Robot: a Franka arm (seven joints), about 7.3 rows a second.
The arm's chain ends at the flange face. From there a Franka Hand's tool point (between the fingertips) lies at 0.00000 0.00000 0.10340 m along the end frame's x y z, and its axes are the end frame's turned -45 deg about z.
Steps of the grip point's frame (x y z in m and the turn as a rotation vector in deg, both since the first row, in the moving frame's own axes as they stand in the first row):
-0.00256, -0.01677, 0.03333, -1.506, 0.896, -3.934
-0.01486, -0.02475, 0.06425, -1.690, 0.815, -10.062
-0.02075, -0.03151, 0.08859, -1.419, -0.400, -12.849
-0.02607, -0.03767, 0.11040, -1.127, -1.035, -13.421
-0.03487, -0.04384, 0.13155, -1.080, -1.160, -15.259
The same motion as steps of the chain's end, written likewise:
-0.01676, -0.01072, 0.03338, -0.431, 1.698, -3.934
-0.03129, -0.00782, 0.06431, -0.619, 1.771, -10.062
-0.03850, -0.00976, 0.08862, -1.286, 0.721, -12.849
-0.04551, -0.01092, 0.11044, -1.529, 0.065, -13.421
-0.05593, -0.00918, 0.13159, -1.584, -0.057, -15.259

